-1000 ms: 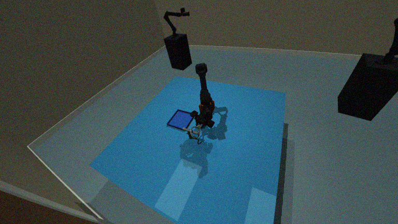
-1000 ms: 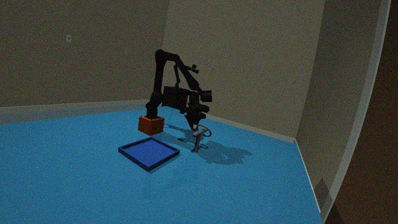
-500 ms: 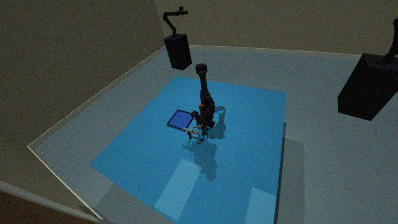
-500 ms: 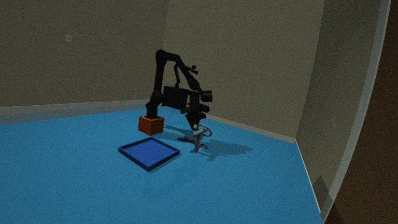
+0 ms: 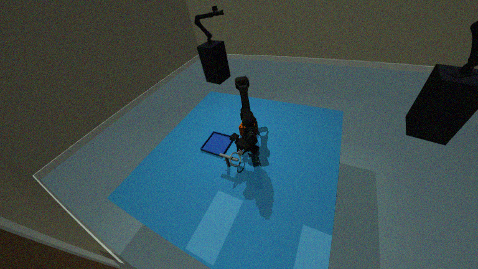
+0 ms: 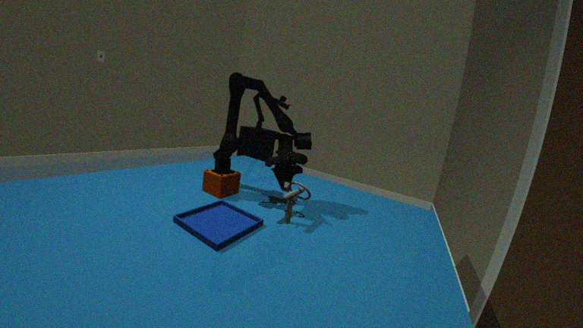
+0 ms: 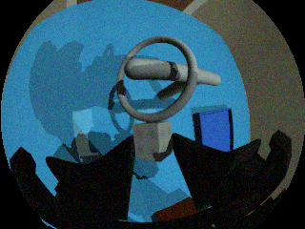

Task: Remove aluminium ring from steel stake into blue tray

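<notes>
My gripper tip is 5 cm short of the aluminium ring, 1 cm to the right of it and 1 cm below it. From my gripper tip the other things lie so: blue tray (4 cm behind, 25 cm to the right, 8 cm below).
</notes>
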